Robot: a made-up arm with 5 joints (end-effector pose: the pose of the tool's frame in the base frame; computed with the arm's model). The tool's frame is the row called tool. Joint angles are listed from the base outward.
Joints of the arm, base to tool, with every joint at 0 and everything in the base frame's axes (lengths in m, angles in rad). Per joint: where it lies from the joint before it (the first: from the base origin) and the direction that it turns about. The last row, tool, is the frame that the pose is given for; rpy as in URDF.
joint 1: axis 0 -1 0 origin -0.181 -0.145 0.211
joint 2: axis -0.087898 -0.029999 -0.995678 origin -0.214 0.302 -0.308
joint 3: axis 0 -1 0 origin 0.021 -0.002 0.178
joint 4: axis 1 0 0 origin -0.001 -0.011 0.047
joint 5: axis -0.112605 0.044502 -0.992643 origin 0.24 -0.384 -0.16
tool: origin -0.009 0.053 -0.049 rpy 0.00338 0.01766 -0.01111
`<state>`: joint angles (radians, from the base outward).
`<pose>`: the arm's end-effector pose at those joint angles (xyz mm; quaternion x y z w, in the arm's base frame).
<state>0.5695 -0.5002 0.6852 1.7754 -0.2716</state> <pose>-121.6 540.5 51.4 0.6134 -0.2350 0.6511 0.3802</pose>
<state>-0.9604 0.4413 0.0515 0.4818 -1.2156</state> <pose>-585.7 -161.7 70.4 0.3306 0.2195 0.2452 0.8845</pose>
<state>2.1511 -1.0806 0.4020 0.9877 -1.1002</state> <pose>160.7 439.7 405.5 0.4158 0.3332 -0.8461 0.0147</pose>
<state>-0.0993 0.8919 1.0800 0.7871 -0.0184</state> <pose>-207.4 -215.8 156.2 0.0548 -0.5253 -0.1380 0.8379</pose>
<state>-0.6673 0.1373 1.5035 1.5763 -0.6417</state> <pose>-42.7 309.9 165.0 0.5025 -0.4700 0.4758 0.5479</pose>
